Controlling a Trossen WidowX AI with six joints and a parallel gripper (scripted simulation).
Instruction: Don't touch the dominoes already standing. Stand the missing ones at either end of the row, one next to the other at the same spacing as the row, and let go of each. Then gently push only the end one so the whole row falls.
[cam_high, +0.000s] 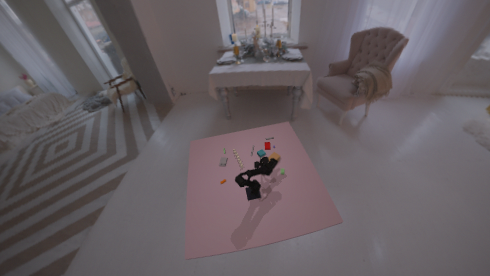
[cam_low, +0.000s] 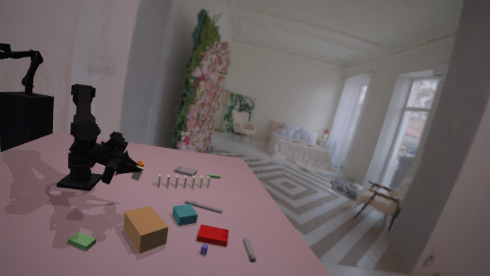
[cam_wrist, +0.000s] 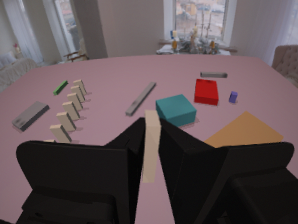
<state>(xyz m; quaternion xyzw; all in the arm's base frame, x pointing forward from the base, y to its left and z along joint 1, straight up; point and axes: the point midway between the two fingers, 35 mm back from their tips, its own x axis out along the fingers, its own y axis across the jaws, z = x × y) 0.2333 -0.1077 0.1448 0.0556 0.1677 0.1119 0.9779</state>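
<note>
The tan cube lies 60 mm ahead of my gripper tip, 130 mm to the right of it and 120 mm below it. The rest, counted from my gripper tip: green tile 80 mm behind, 200 mm to the right, 140 mm below; teal block 170 mm ahead, 20 mm to the right, 130 mm below; grey bar 230 mm ahead, 70 mm to the left, 150 mm below.
</note>
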